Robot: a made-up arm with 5 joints.
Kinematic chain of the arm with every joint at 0, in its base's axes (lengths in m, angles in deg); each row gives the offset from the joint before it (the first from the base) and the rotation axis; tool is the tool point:
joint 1: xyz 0 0 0.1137 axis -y
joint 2: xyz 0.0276 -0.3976 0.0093 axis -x
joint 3: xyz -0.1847 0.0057 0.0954 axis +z
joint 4: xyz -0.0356 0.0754 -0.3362 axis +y
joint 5: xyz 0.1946 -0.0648 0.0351 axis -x
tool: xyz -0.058 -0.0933 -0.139
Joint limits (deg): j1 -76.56..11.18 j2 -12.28..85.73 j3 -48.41..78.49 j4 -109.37..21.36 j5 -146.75..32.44
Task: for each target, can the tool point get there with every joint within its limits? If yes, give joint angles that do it. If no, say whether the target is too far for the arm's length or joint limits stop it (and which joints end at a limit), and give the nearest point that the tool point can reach.
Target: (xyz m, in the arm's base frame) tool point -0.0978 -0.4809 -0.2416
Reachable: yes | joints 1.82 -4.49 -23.22 5.73 2.48
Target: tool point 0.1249 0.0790 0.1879
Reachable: no: joint limits stop it (at a limit: joint 1, joint 2, joint 3, joint 5) | nearest point -0.0872 -0.1486 0.2317 | short by 0.314 m
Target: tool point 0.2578 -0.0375 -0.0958
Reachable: no: joint limits stop it (at a limit: joint 1, joint 2, joint 4) | nearest point 0.0469 -0.2119 -0.1060 | short by 0.274 m
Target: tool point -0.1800 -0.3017 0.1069
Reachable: yes | joints -32.35 6.14 53.99 -91.70 -48.44
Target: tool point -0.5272 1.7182 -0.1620
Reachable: no: too far | nearest point -0.2555 -0.1382 -0.0199 | short by 1.882 m
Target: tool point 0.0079 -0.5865 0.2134
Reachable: yes | joints -49.96 75.86 -35.61 -65.42 -16.21
